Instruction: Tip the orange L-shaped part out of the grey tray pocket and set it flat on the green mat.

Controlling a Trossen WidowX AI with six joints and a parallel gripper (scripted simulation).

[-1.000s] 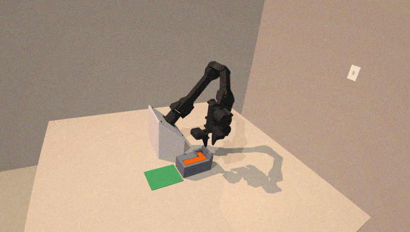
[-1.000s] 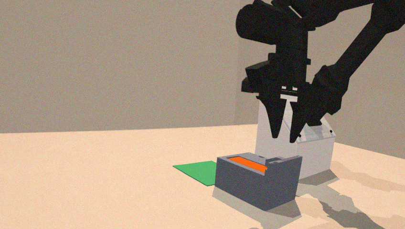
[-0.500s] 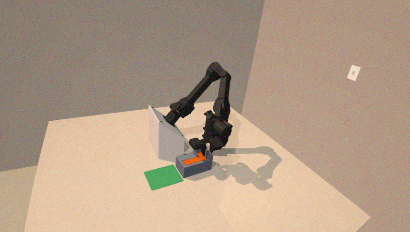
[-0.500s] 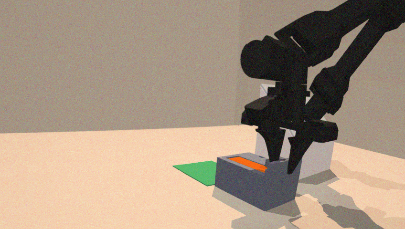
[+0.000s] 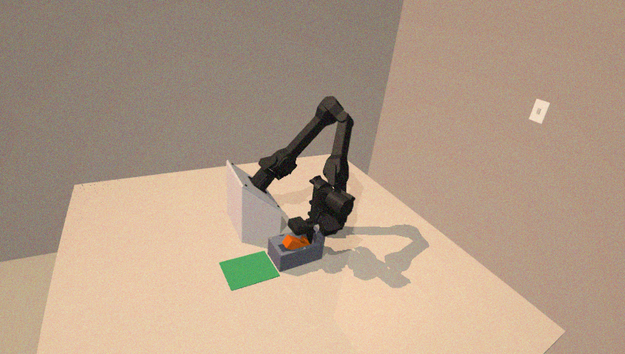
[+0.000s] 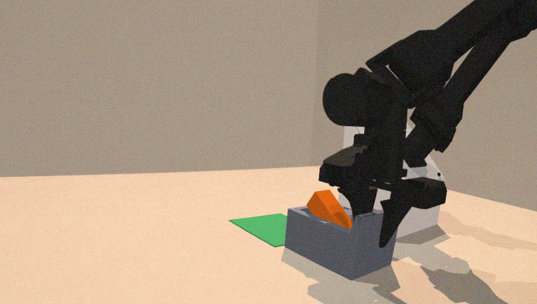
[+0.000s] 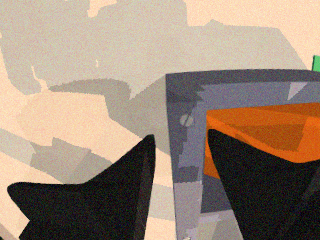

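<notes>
My gripper tip is 1 cm past the orange L-shaped part and 5 cm to the left of it. Round my gripper tip: green mat 22 cm to the right, 6 cm below.
</notes>
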